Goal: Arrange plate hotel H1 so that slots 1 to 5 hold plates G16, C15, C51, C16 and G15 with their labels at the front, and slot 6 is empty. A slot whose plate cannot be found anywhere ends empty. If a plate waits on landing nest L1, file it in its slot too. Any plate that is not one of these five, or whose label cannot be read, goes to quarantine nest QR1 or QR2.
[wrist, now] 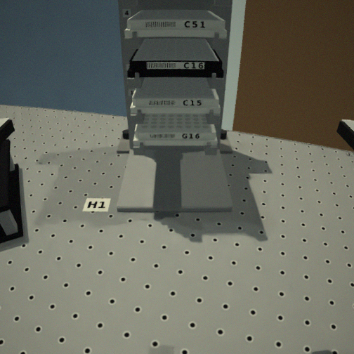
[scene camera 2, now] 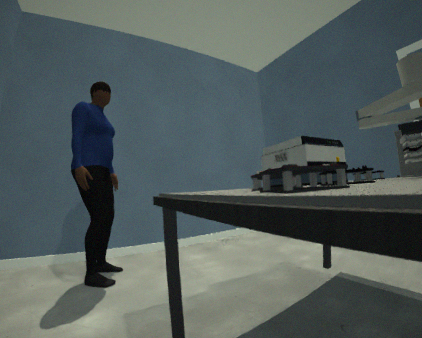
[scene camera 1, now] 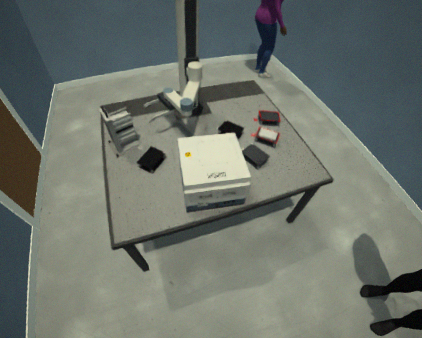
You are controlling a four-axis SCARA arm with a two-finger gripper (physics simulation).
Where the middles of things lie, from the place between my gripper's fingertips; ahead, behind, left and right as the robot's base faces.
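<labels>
My hand is 60 mm short of the plate C16 [wrist: 156,57], 200 mm to the left of it and 30 mm above it. The plate C15 [wrist: 157,94] is 60 mm ahead of my hand, 200 mm to the right of it and 60 mm below it. With the plate G16 [wrist: 158,128], it is 60 mm ahead of my hand, 200 mm to the right of it and 100 mm below it. The large white instrument [scene camera 2: 299,155] is 260 mm to the left of my hand, 570 mm ahead of it and 90 mm below it.
</labels>
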